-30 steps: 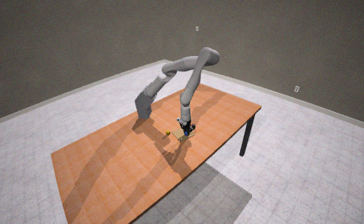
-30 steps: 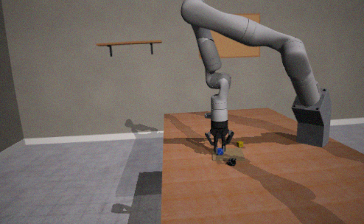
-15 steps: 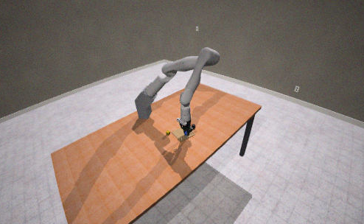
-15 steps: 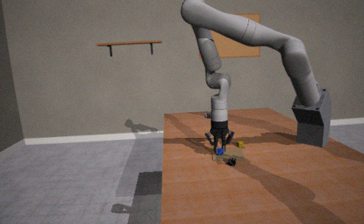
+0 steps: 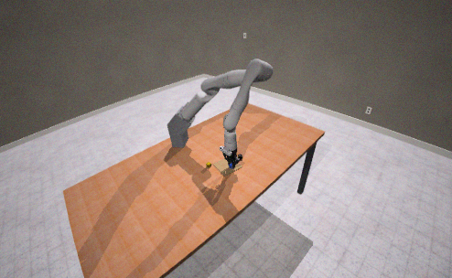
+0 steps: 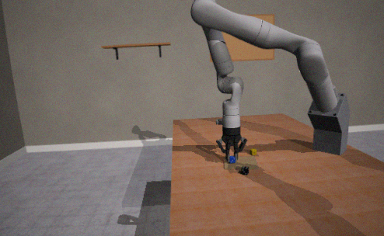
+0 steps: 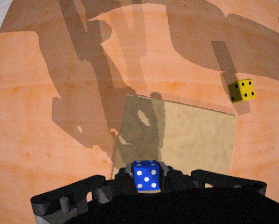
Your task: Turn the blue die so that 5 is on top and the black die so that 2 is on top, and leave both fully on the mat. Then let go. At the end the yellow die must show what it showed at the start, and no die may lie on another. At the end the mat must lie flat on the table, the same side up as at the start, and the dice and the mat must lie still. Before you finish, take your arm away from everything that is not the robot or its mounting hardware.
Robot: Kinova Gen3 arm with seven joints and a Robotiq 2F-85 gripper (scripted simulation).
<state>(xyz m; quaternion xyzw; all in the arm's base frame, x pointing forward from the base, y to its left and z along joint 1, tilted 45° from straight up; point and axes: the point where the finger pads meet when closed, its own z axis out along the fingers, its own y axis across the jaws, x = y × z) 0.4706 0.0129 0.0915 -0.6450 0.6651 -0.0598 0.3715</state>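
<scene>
My hand is 10 mm above the blue die. Also, from my hand: yellow die: 110 mm behind, 100 mm to the right, 20 mm below; tan mat: 40 mm behind, 30 mm below; black die: 110 mm to the left, 40 mm behind, 20 mm below.
</scene>
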